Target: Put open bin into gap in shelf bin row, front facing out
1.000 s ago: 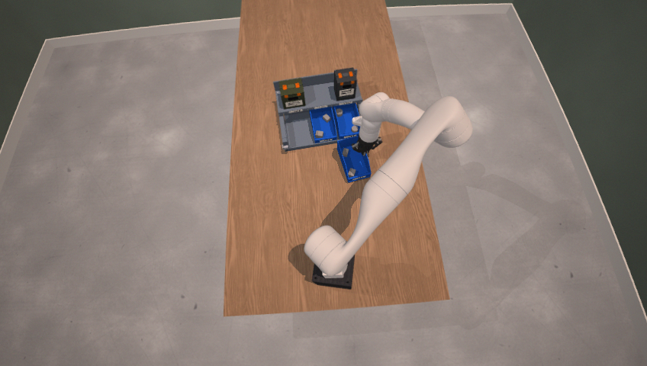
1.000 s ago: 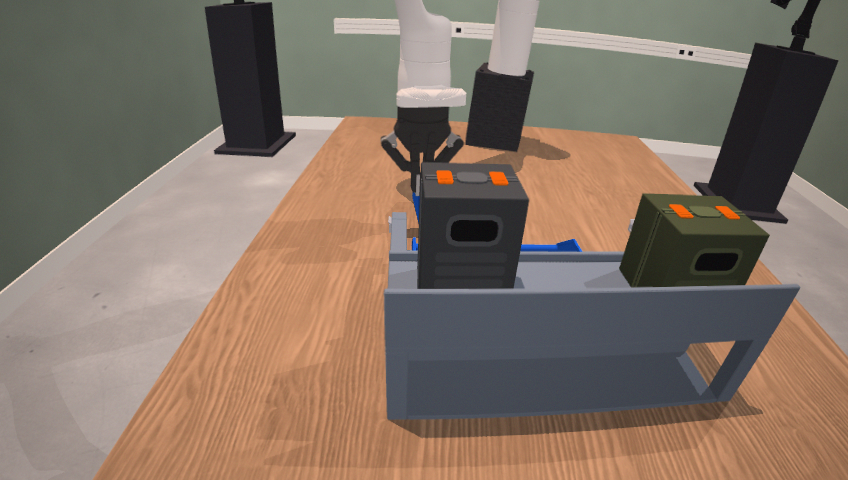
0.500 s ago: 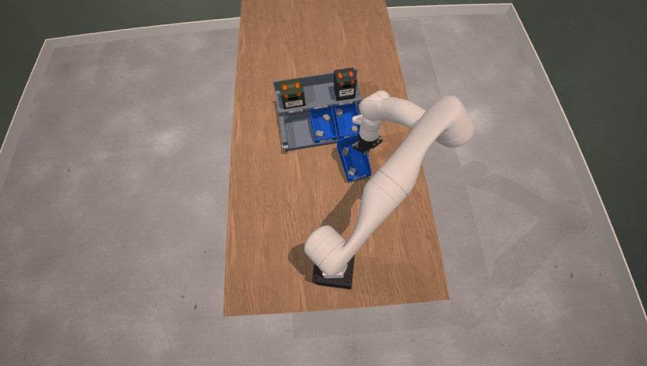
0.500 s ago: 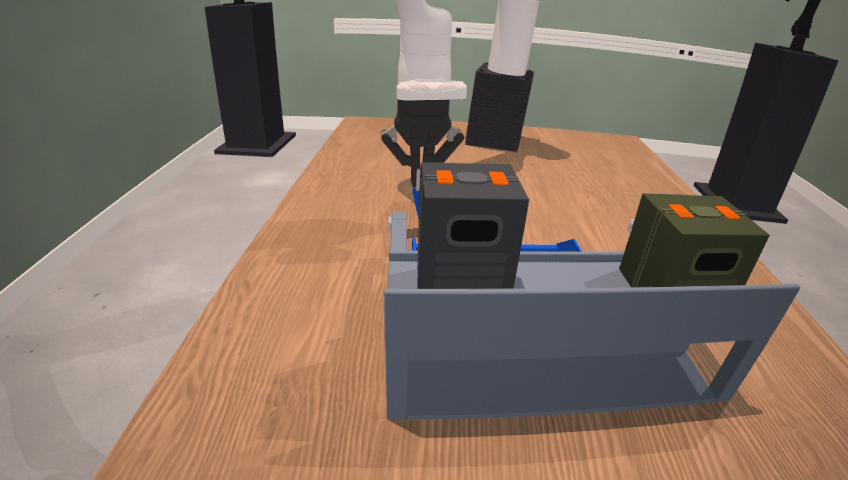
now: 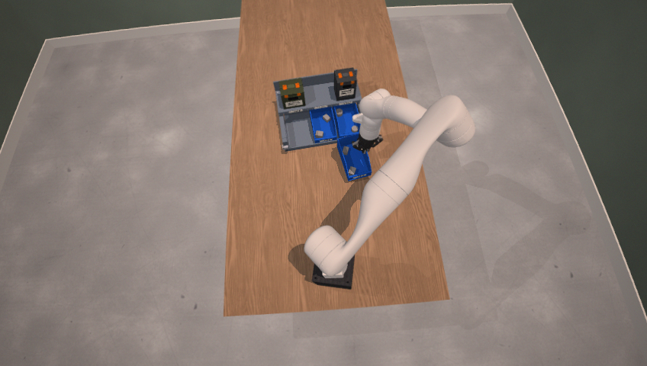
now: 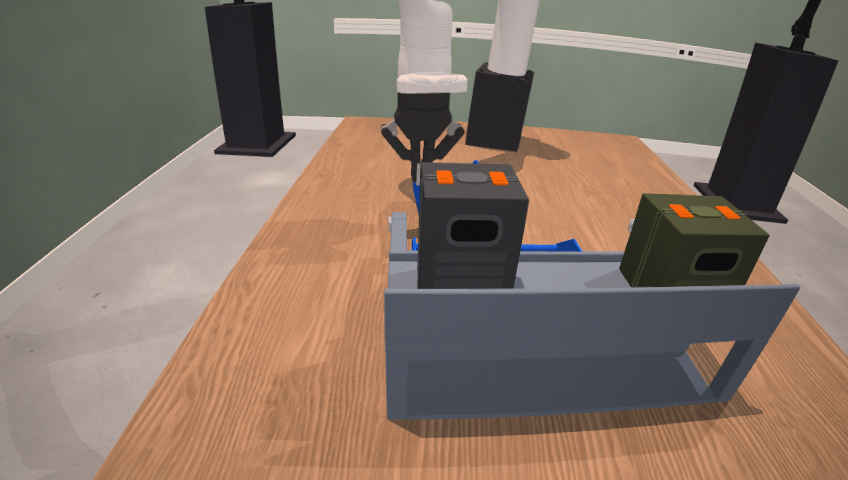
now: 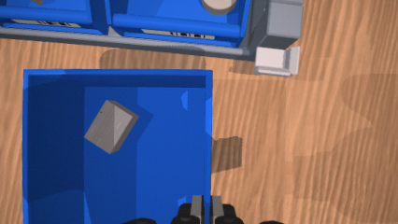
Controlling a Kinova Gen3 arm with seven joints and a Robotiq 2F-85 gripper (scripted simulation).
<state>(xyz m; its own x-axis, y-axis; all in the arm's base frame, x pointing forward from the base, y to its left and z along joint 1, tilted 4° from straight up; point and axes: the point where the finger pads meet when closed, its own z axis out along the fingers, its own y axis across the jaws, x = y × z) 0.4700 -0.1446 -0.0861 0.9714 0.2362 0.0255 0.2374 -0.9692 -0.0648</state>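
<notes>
My hand is 8 cm to the right of the grey part, 6 cm above it and 3 cm short of it. From my hand the other things lie so: grey shelf 21 cm ahead, 18 cm to the left, 3 cm below.
</notes>
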